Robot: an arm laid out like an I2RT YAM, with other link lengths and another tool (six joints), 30 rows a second.
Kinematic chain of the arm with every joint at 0, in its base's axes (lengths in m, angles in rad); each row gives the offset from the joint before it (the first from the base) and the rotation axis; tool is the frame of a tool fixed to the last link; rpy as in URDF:
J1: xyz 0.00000 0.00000 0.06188 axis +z
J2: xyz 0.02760 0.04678 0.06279 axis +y
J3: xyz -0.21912 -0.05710 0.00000 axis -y
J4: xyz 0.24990 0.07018 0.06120 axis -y
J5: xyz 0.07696 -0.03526 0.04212 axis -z
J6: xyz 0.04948 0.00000 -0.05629 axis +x
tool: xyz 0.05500 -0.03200 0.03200 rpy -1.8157 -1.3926 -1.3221
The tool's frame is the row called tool.
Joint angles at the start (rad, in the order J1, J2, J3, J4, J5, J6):
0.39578 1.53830 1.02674 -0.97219 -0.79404 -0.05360
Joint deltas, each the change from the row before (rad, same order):
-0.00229 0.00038 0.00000 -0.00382 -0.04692 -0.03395
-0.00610 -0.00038 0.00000 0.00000 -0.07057 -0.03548
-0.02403 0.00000 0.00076 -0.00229 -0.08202 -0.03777
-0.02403 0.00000 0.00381 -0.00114 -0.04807 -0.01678
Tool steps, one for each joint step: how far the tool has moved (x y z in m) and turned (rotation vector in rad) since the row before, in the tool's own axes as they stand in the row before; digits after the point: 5 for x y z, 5 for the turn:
-0.00008 -0.00549 0.00090 0.04504 -0.00597 -0.03131
0.00093 -0.00760 0.00024 0.06878 0.00018 -0.03490
0.00265 -0.00565 -0.00407 0.07951 0.01615 -0.02611
0.00326 -0.00237 -0.00561 0.04583 0.02161 -0.00847

